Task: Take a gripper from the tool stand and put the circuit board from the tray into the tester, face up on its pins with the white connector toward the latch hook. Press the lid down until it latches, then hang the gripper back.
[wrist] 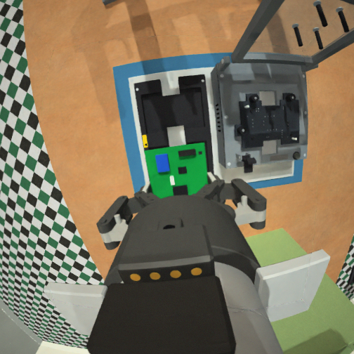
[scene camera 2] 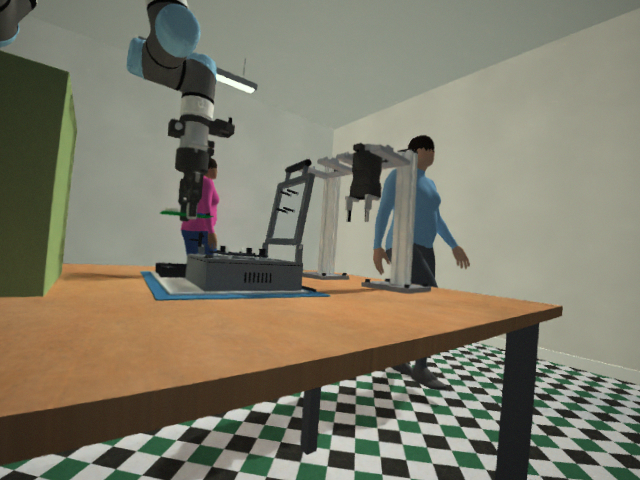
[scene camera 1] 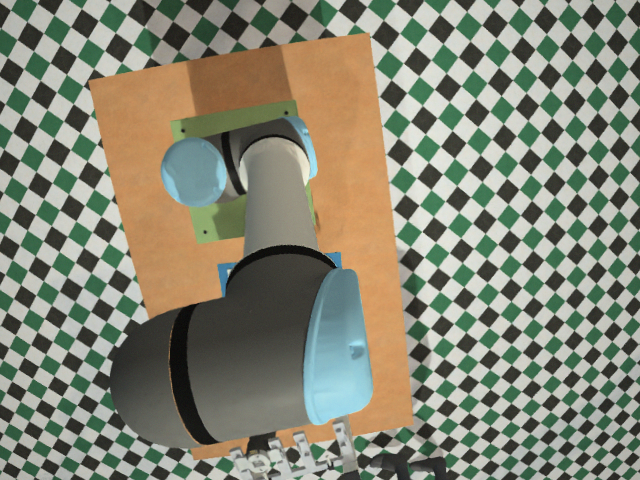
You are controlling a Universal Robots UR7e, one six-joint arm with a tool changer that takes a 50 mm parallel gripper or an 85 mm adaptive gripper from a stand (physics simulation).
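Frame: origin at the arm's base, x back, y up, z left, level; centimetres.
Seen in the pictures: hand, tool point: (scene camera 2: 193, 145).
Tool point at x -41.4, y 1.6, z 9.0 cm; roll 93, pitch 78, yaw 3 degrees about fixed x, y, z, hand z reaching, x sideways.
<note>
Offsets run from my tool point to a thing's top centre. "spot": to the spot under its first point. Level surfaces: height alone.
My gripper (scene camera 2: 189, 214) (wrist: 180, 189), an adaptive one, is shut on the green circuit board @(spot: dz -2.1, dx +4.5, dy -17.2 cm) (scene camera 2: 171, 212) (wrist: 191, 169), which hangs level and face up above the mat. In the wrist view it overlaps the black tray (wrist: 139, 103). Its small white connector (wrist: 172, 180) lies in its lower half, near the fingers. The grey tester @(spot: dz -26.1, dx +4.4, dy -28.3 cm) (scene camera 2: 222, 273) (wrist: 231, 150) stands beside the tray, with its black pin nest showing. Its lid (scene camera 2: 305, 206) (wrist: 257, 27) stands open, and the black latch hook (wrist: 248, 162) is on its lower edge. The arm hides the gripper and board in scene camera 1.
The tool stand (scene camera 2: 403, 222) holds a parallel gripper (scene camera 2: 366, 173) behind the tester. A tall green box (scene camera 2: 25, 180) (wrist: 280, 245) (scene camera 1: 222, 222) stands on the table's other side. A blue mat @(dy -31.6 cm) (scene camera 2: 242, 294) (wrist: 123, 100) lies under tray and tester. Two people stand behind the table.
</note>
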